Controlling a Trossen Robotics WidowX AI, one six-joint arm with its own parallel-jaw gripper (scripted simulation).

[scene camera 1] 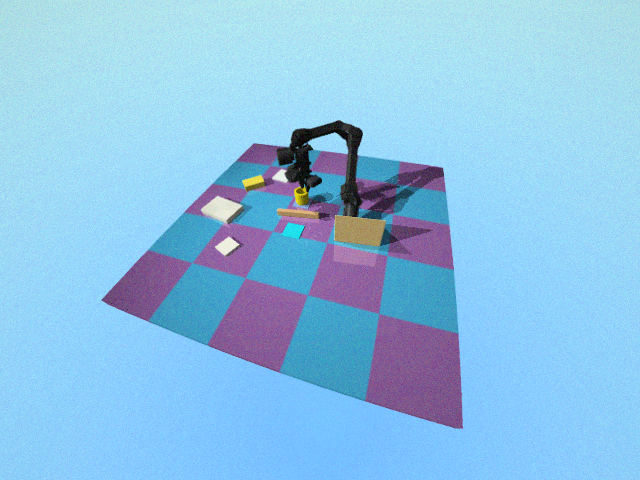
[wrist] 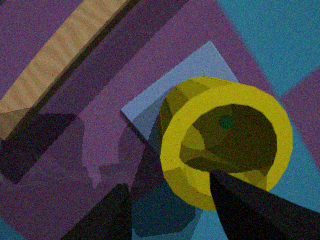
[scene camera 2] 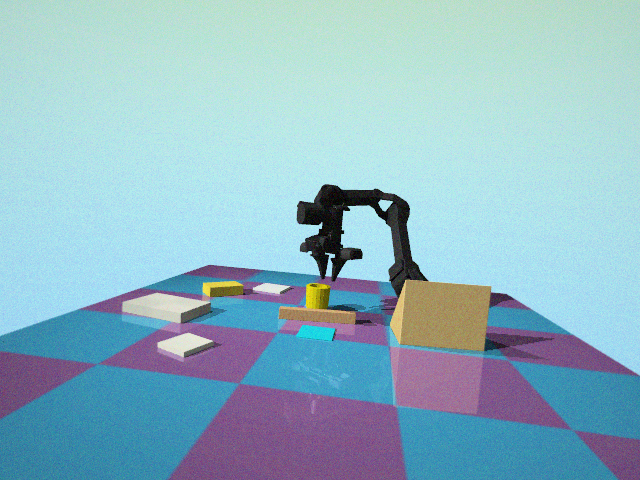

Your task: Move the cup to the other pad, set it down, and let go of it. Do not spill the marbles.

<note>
The pictures show: my gripper, a yellow cup, a white slab and a wooden bar.
My gripper shows as well in the wrist view.
</note>
